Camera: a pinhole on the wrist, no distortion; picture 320 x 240 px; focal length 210.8 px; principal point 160.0 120.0 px. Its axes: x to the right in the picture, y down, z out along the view. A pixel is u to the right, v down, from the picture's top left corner.
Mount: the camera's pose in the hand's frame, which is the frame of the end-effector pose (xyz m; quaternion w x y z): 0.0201 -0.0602 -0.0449 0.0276 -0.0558 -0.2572 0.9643
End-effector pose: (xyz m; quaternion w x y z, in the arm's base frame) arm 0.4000 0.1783 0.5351 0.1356 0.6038 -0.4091 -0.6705
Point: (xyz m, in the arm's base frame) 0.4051 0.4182 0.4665
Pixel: 273.8 179.0
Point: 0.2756 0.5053 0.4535
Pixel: 228.1 120.8
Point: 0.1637 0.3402 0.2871
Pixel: 75.1 91.7
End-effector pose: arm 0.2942 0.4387 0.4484 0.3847 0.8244 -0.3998 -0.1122
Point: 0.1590 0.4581 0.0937
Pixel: 228.8 88.2
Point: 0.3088 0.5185 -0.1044
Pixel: 188.7 179.5
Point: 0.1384 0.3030 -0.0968
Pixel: 166.6 79.9
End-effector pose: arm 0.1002 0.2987 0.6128 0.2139 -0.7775 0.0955 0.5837
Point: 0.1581 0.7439 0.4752
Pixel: 21.4 226.7
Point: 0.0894 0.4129 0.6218
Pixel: 174.0 87.6
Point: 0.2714 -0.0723 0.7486
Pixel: behind the camera
